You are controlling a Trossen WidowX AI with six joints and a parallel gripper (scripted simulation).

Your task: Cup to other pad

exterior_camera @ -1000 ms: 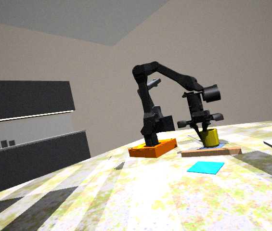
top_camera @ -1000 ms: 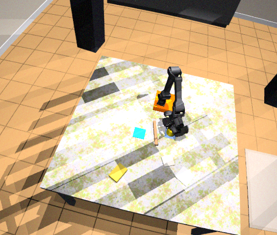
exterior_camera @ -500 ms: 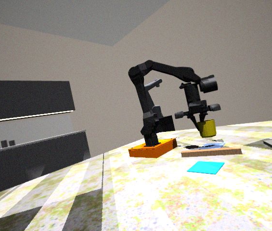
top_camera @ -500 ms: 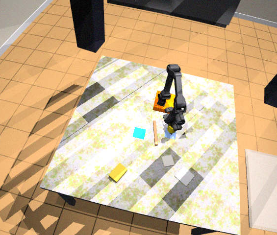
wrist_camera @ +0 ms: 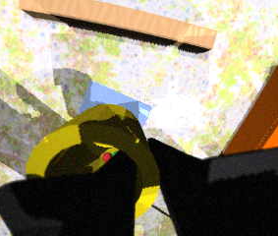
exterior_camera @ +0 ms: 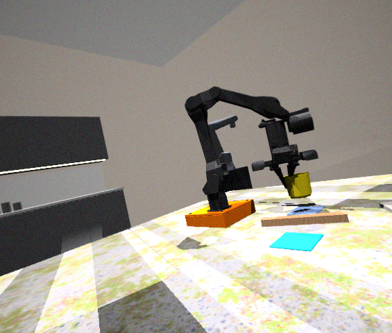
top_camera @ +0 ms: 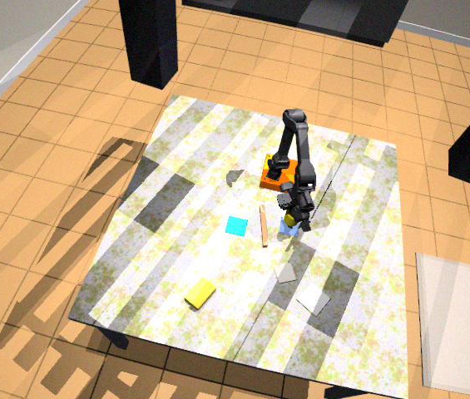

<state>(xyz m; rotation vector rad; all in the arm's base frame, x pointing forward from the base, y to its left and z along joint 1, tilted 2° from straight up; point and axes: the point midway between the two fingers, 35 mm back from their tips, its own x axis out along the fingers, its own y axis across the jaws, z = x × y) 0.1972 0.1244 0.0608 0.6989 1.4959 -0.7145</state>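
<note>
My gripper tip is 200 mm to the left of the cyan pad, 120 mm short of it and 90 mm above it. Round my gripper tip: light blue pad 90 mm below, 20 mm to the left, 20 mm ahead; red marble 40 mm to the left, 20 mm below, 10 mm ahead; yellow cup 20 mm to the left, 20 mm ahead.
</note>
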